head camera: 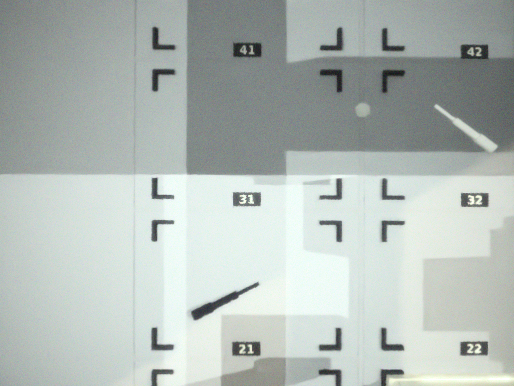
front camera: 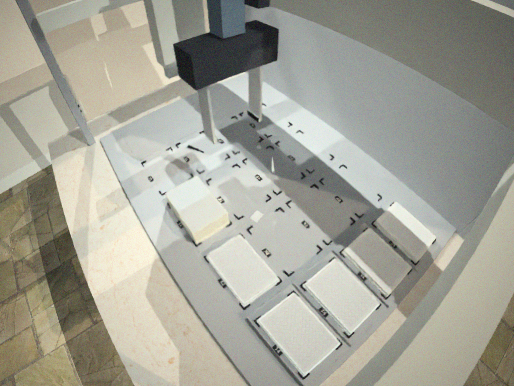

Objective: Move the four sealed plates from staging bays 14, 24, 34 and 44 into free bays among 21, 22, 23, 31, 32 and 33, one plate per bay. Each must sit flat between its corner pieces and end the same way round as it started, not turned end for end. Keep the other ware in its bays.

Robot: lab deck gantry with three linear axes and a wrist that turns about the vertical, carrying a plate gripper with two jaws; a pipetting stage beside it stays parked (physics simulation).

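Places are measured from the robot's base along level axes (x right, y ahead, z up), in metres.
Pixels of known places: gripper, fingertip midpoint: (front camera: 233,127); robot's base, link origin: (front camera: 142,163).
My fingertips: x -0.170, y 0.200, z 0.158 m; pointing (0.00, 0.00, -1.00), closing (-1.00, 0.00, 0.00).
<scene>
Ahead of a thing's pixels: the offset from my fingertips to its top centre. "spot": to the spot under its first point.
Four pale sealed plates sit flat at the near right in the front view: one @[dx +0.127, dy +0.356, dz -0.129 m] (front camera: 299,334) in bay 14, one @[dx +0.020, dy +0.356, dz -0.129 m] (front camera: 342,295) in bay 24, a shaded one @[dx -0.087, dy +0.356, dz -0.129 m] (front camera: 377,260) in bay 34 and a partly shaded one @[dx -0.194, dy +0.356, dz -0.129 m] (front camera: 406,230) in bay 44. My gripper (front camera: 235,129) is open, with no plate between its two jaws, and hangs over the far deck around bays 31 and 41, well away from the plates. The label of bay 31 @[spot: dx -0.039, dy -0.136, dz -0.157 m] (front camera: 220,141) (head camera: 246,199) and that of bay 21 @[spot: dx +0.067, dy -0.135, dz -0.158 m] (front camera: 186,159) (head camera: 246,349) show. The gripper does not show in the head view.
A tall cream block @[dx +0.127, dy +0.028, dz -0.116 m] (front camera: 197,205) (head camera: 450,381) stands in bay 12, a low white plate @[dx +0.127, dy +0.192, dz -0.143 m] (front camera: 242,267) in bay 13. A dark pen-like piece @[dx +0.030, dy -0.150, dz -0.150 m] (front camera: 195,148) (head camera: 225,301) lies in bay 21, a white one @[dx -0.093, dy +0.018, dz -0.150 m] (front camera: 273,165) (head camera: 467,129) in bay 32. A white square @[spot: dx +0.028, dy +0.113, dz -0.156 m] (front camera: 257,216) lies between bays 22 and 23.
</scene>
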